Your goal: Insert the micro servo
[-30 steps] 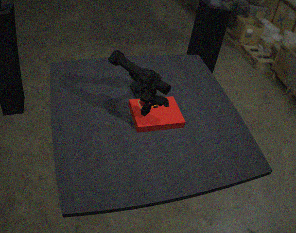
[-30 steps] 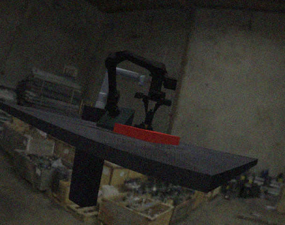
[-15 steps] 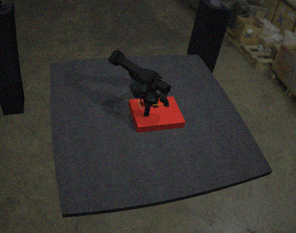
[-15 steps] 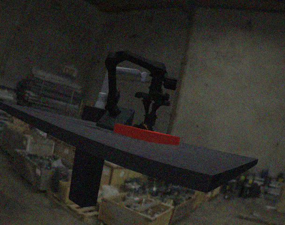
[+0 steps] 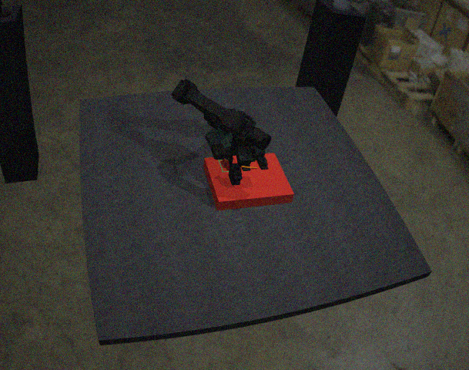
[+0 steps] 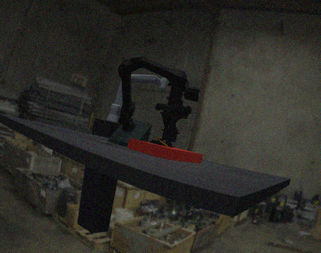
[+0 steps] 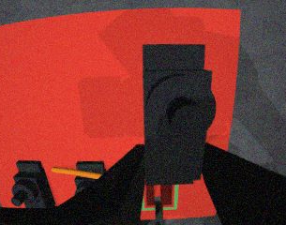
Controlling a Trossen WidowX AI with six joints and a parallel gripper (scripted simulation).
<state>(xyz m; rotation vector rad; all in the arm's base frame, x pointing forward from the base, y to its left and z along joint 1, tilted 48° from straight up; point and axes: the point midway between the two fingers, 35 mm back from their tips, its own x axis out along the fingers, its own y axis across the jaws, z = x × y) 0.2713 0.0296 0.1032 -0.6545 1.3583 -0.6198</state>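
The red deck lies 10 cm below my gripper tip, 8 cm to the left of it and 1 cm ahead of it.
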